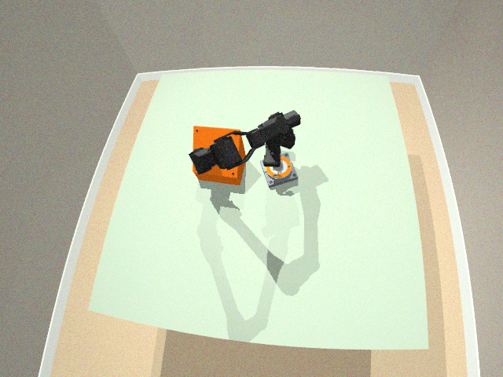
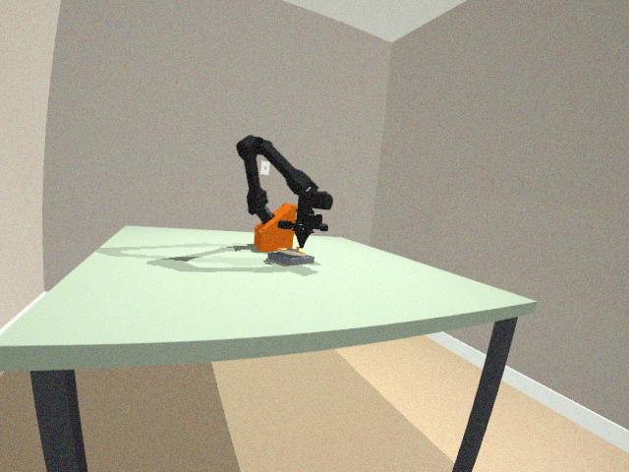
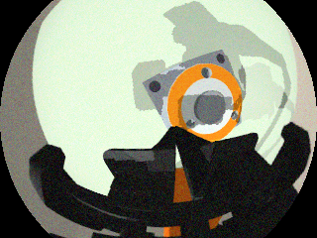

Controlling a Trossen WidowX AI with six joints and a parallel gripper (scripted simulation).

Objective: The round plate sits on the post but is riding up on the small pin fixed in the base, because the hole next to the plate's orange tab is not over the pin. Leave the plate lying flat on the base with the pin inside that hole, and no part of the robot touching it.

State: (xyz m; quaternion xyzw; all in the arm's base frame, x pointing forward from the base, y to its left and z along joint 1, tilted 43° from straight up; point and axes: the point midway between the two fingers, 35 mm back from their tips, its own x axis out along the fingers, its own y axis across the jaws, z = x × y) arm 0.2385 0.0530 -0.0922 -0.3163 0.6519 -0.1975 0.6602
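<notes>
The base lies 30 mm ahead of my gripper tip, 40 mm to the right of it and 20 mm below it.
</notes>
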